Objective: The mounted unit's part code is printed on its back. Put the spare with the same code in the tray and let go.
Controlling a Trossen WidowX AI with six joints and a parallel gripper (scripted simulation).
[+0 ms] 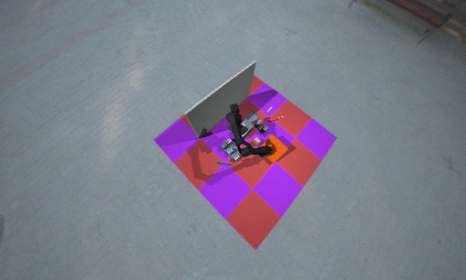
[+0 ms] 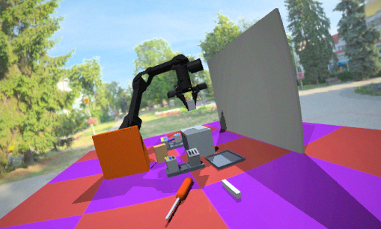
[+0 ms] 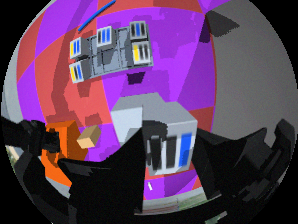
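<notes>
Now: gripper tip 26 cm to the left of the grey tray and 18 cm above it. Round my gripper tip: grey spare block: 2 cm above; grey panel: 22 cm ahead, 11 cm to the right, 4 cm above; grey box: 3 cm behind, 7 cm to the right, 13 cm below.
</notes>
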